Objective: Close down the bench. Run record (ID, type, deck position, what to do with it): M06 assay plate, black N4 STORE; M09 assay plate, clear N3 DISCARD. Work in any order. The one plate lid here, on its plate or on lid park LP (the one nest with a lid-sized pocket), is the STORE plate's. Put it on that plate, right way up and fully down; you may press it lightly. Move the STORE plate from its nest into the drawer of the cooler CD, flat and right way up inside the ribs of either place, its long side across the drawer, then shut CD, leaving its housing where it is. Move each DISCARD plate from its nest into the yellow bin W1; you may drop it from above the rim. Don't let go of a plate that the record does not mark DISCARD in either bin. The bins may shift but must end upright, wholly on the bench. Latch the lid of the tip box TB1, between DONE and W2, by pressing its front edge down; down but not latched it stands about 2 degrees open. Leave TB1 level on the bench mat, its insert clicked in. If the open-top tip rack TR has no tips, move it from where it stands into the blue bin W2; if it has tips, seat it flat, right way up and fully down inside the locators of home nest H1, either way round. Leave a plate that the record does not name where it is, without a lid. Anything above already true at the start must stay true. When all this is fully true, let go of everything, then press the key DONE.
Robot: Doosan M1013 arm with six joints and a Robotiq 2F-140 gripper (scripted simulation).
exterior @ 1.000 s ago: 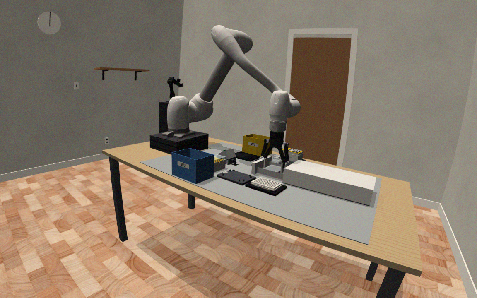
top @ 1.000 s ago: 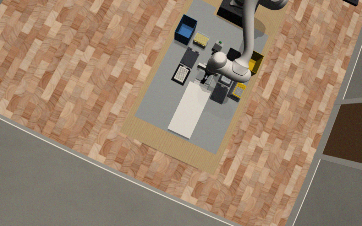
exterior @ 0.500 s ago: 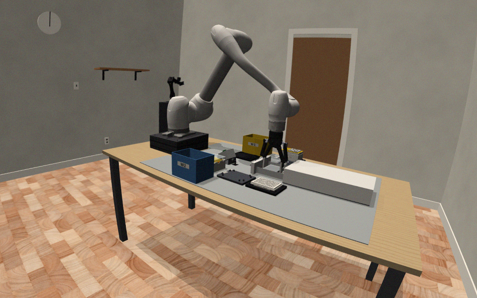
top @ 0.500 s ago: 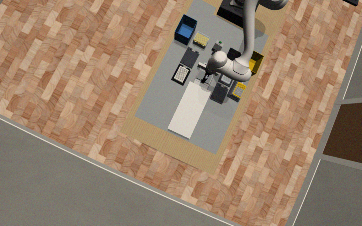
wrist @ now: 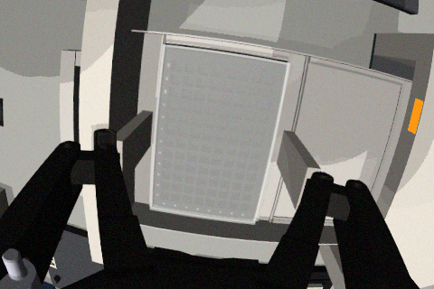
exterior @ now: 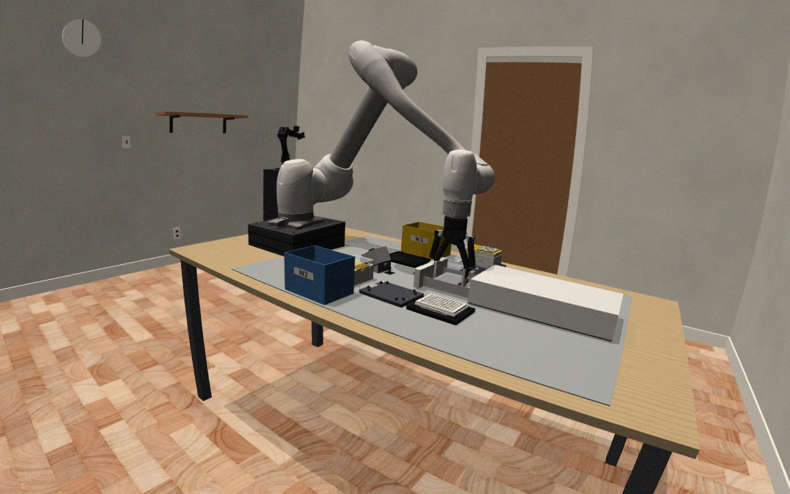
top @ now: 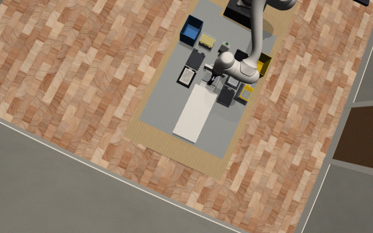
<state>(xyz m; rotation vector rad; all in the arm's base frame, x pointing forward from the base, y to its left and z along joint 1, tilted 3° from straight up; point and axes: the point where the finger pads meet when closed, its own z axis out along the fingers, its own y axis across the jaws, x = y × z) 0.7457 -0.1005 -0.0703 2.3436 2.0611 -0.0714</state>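
The grey plate lid lies 1 cm below my hand. From my hand the other things lie so: nest N3: 20 cm to the left, 8 cm behind, 3 cm below; then white plate: 20 cm to the right, 5 cm ahead, 2 cm below; then nest N1: 18 cm to the left, 10 cm ahead, 3 cm below.
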